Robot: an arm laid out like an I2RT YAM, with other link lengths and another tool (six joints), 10 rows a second.
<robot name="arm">
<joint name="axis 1" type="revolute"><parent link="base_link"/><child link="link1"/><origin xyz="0 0 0.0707" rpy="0 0 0"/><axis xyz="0 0 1"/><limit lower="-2.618" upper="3.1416"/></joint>
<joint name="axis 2" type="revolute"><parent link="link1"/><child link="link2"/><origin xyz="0.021 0.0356 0.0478" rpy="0 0 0"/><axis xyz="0 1 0"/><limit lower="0" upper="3.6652"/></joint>
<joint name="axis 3" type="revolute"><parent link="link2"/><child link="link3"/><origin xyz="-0.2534 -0.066 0" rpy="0 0 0"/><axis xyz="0 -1 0"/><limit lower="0" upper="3.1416"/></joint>
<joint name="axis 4" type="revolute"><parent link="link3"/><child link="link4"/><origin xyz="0.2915 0.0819 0.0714" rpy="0 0 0"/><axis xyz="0 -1 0"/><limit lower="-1.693" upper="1.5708"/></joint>
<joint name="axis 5" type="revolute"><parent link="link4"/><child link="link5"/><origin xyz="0.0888 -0.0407 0.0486" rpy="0 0 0"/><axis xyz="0 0 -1"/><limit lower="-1.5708" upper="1.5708"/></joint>
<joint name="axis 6" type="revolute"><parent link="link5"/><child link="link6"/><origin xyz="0.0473 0 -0.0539" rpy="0 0 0"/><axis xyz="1 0 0"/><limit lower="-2.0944" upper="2.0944"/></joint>
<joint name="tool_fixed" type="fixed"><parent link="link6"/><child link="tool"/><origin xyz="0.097 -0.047 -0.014" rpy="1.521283 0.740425 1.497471"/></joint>
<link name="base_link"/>
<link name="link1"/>
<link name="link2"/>
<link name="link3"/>
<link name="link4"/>
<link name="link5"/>
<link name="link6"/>
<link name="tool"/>
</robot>
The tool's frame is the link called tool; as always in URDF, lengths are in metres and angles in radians.
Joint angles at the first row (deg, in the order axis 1, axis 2, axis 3, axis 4, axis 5, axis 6):
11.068, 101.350, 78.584, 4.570, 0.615, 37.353
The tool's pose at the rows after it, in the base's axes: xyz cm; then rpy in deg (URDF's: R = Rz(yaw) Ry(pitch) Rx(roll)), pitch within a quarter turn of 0, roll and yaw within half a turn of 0:
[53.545, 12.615, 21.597, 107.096, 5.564, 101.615]
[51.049, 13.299, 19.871, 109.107, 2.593, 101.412]
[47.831, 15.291, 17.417, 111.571, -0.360, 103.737]
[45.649, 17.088, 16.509, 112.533, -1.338, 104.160]
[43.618, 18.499, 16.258, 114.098, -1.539, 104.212]
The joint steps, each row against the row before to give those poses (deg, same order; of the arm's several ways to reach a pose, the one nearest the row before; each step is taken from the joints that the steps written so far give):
4.635, -5.965, -5.088, 0.000, 1.835, 1.044
1.347, -3.699, -5.615, 0.000, 0.625, 3.507
2.806, -3.866, -6.784, 0.616, -0.615, 3.178
3.338, -2.303, -3.260, -0.001, 2.278, 2.107
3.167, -2.099, -1.323, -2.454, 2.632, 1.673

